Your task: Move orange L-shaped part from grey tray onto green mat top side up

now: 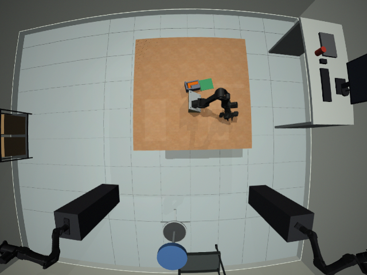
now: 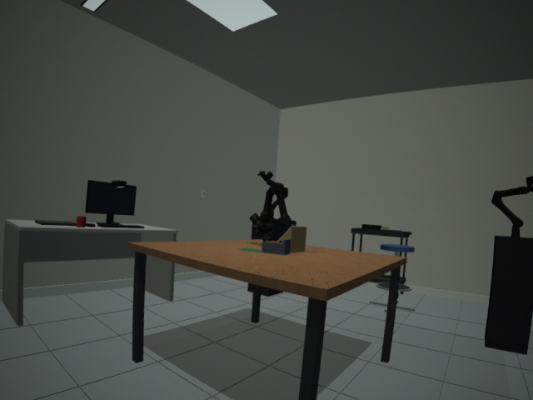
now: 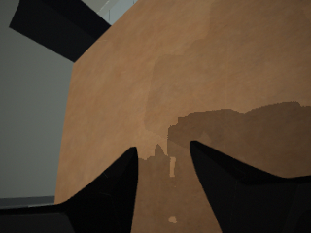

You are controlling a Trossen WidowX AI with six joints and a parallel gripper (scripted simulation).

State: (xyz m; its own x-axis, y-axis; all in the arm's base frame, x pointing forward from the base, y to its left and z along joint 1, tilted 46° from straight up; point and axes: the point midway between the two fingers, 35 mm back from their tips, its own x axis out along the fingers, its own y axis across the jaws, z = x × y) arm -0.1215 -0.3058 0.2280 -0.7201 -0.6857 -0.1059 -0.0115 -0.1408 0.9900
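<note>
My gripper tip is now 40 cm to the right of the orange L-shaped part, 37 cm short of it and 1 cm below it. From my gripper tip the other things lie so: green mat (40 cm ahead, 24 cm to the left, 5 cm below).
</note>
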